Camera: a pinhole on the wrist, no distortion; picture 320 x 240 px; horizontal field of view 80.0 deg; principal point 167.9 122.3 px. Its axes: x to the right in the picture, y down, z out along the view. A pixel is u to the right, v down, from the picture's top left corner.
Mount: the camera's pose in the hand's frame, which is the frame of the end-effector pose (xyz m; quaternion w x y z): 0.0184 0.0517 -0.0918 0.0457 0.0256 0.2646 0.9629
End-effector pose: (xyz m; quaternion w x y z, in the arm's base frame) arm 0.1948 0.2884 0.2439 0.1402 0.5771 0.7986 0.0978
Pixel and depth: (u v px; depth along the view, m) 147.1 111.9 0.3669
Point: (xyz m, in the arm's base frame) 0.4650 0.4484 0.1145
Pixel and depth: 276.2 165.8 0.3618
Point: 0.4991 0.1882 0.0705
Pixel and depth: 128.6 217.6 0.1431
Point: 0.2555 0.3572 0.1941
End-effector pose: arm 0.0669 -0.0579 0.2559 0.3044 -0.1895 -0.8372 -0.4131
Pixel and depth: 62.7 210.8 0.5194
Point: -0.2942 0.3898 0.2947
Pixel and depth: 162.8 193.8 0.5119
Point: -0.0487 0.3909 0.1657
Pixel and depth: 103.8 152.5 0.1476
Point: 0.0514 0.0436 0.3440
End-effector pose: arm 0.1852 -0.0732 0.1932 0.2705 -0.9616 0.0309 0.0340
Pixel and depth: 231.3 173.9 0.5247
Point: 0.0207 -0.0227 -0.2783
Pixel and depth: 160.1 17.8 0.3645
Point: 0.2224 -0.3602 -0.1243
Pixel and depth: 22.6 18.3 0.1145
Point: 0.2923 -0.2240 0.1270
